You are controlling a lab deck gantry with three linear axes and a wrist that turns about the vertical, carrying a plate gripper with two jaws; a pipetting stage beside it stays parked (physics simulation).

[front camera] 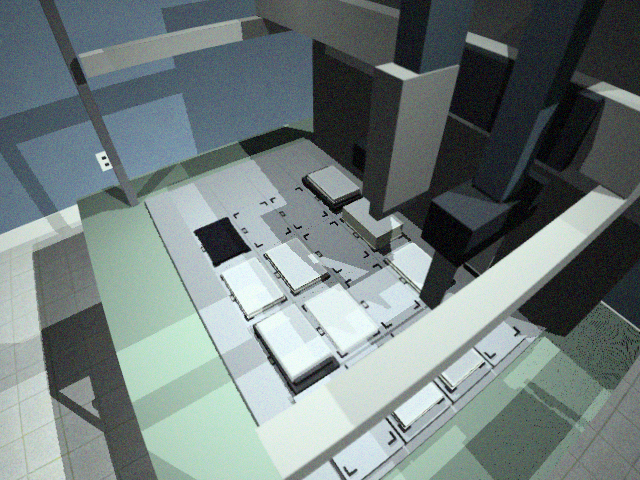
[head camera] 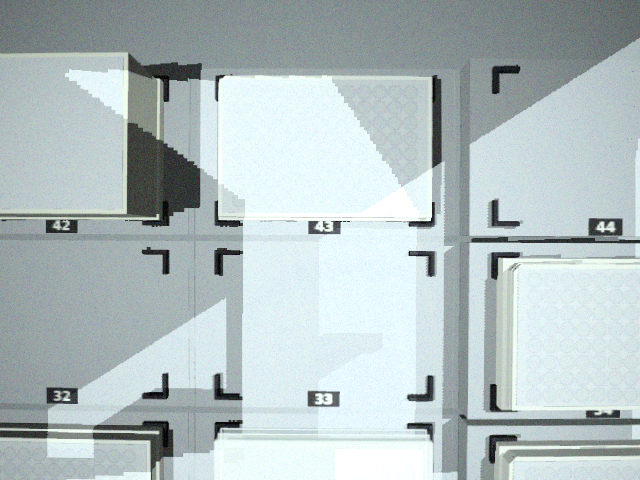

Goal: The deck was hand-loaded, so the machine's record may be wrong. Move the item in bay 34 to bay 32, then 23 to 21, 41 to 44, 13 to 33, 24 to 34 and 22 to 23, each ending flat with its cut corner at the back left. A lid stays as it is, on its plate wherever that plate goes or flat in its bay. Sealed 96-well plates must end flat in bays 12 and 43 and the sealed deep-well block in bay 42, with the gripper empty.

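Where they show: gripper, between the fingertips: [front camera: 451,287]; robot's base, origin of its link: [front camera: 195,232].
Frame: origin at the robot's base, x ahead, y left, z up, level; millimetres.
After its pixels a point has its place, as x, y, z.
Observation:
My gripper [front camera: 454,289] @(520, 265, 160) hangs near bay 43 in the front view. One jaw shows apart at the body's near end, the other is hidden; no plate shows hanging, so it looks open. Plates lie in bays 34 [front camera: 461,368] @(605, 252, 29) [head camera: 578,335] @(531, 258, 29) and 24 [front camera: 418,404] @(605, 148, 29) [head camera: 578,469] @(532, 184, 29); both show cut corners at the back left. Bay 23's plate [front camera: 341,317] @(398, 148, 17) [head camera: 279,459] @(366, 182, 17) looks lidded. Bay 22's plate [front camera: 294,263] @(231, 145, 14) [head camera: 77,465] @(247, 176, 14), bay 41's dark-based plate [front camera: 333,181] @(65, 367, 36) and bay 13's dark-based plate [front camera: 297,346] @(411, 42, 37) lie flat. Bays 32, 33 and 44 are vacant.
Bay 43 holds a plate [front camera: 412,262] @(374, 359, 14) [head camera: 289,144] @(371, 365, 14); bay 42 holds the tall deep-well block [front camera: 361,224] @(237, 323, 40) [head camera: 56,139] @(254, 361, 42). Bay 12 holds a plate [front camera: 250,284] @(228, 40, 15), bay 11 a black item [front camera: 222,241] @(74, 42, 8). A pale beam [front camera: 439,351] @(630, 31, 400) crosses the front view. The parked stage [front camera: 413,134] stands beside the gripper.

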